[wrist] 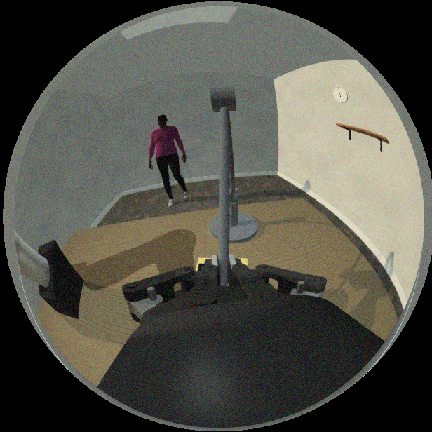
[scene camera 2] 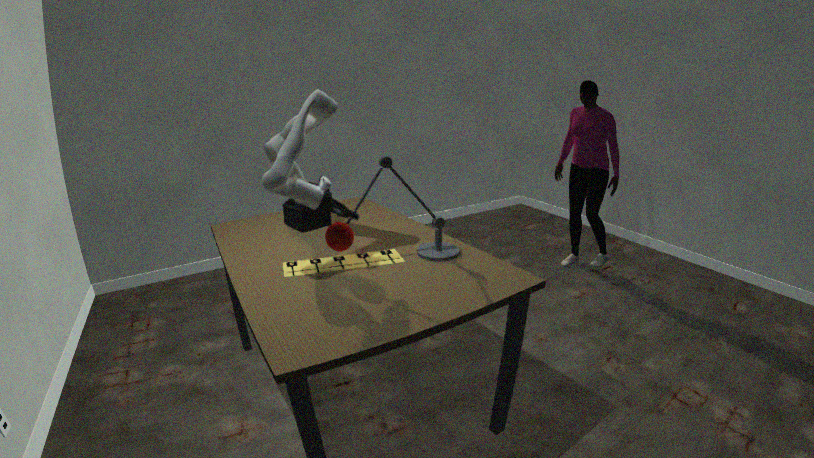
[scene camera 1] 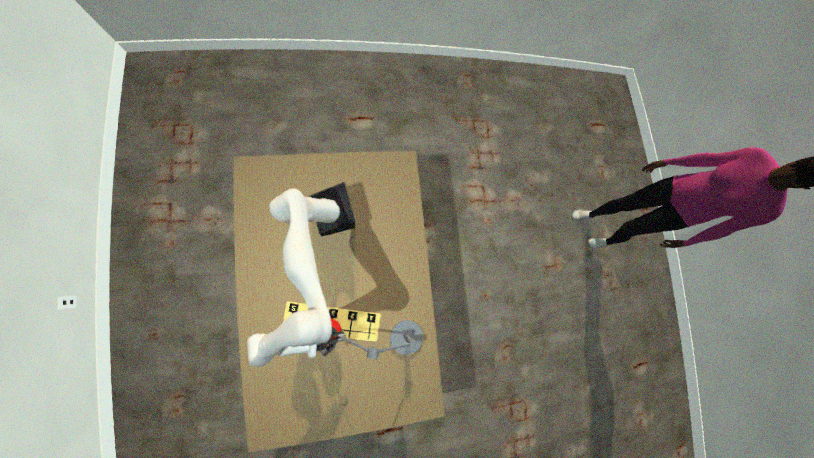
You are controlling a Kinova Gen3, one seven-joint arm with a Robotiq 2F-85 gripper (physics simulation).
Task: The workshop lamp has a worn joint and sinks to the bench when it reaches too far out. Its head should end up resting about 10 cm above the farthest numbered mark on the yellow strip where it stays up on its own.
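Frame: origin at the arm's base, x down, y right, z back, level; millimetres.
Where they show: gripper, fingertip midpoint: (scene camera 2: 357, 217) (scene camera 1: 345, 335); arm's base, origin of the base link: (scene camera 1: 330, 212).
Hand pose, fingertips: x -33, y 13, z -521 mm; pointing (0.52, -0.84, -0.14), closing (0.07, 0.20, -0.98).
Each offset is from my fingertips to the top centre of the thing. "spot": to the spot under its first point. Level surfaces: height alone.
The lamp's round grey base {spot: dx +127, dy -268, dz -95 mm} (scene camera 1: 406, 337) (scene camera 2: 438, 251) (wrist: 234, 227) stands on the table beside the "1" end of the yellow strip {dx +166, dy +57, dz +36 mm} (scene camera 1: 360, 322) (scene camera 2: 352, 260) (wrist: 243, 261). Its elbow (scene camera 1: 372, 353) (scene camera 2: 385, 162) (wrist: 223, 99) is raised. The red ball-shaped head {spot: dx +28, dy +34, dz +39 mm} (scene camera 1: 335, 326) (scene camera 2: 339, 236) hangs in the air, roughly over the strip's middle mark, 3. The farthest mark, 5 {spot: dx +166, dy +218, dz +134 mm} (scene camera 1: 293, 307) (scene camera 2: 292, 264), lies beyond it. My gripper (scene camera 1: 336, 337) (scene camera 2: 354, 215) (wrist: 221, 262) is shut on the lamp's lower arm, just above the head. In the wrist view, the gripper hides the head.
The robot's black base block (scene camera 1: 334, 209) (scene camera 2: 306, 215) (wrist: 60, 280) stands on the wooden table {dx +167 mm} (scene camera 1: 273, 410) (scene camera 2: 296, 341) (wrist: 300, 225). In the top view, my arm covers part of the strip. A person in a pink top (scene camera 1: 728, 182) (scene camera 2: 592, 136) (wrist: 166, 141) stands on the floor away from the table.
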